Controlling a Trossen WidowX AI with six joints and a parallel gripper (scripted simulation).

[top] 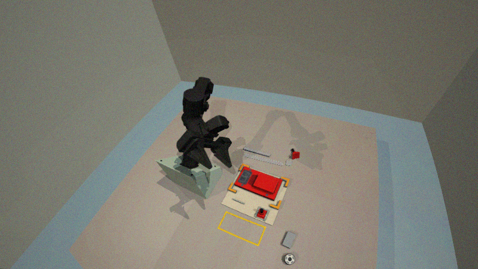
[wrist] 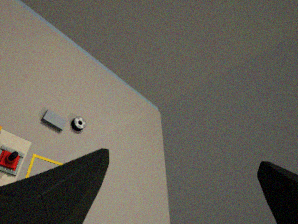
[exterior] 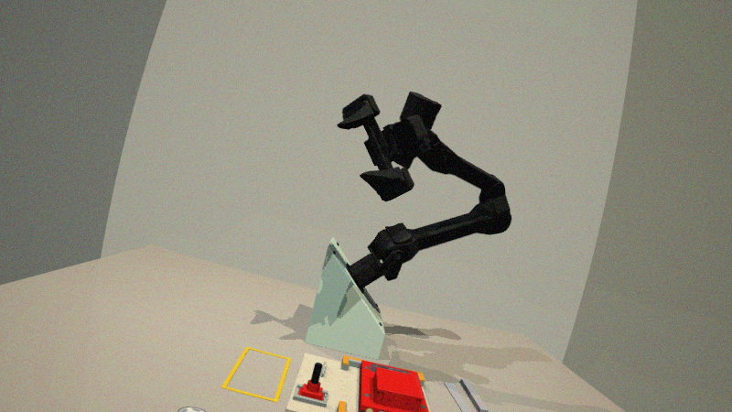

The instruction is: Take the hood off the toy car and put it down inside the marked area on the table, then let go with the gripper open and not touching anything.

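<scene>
My gripper tip is 7 cm short of the red hood, 16 cm to the right of it and 35 cm above it.
</scene>
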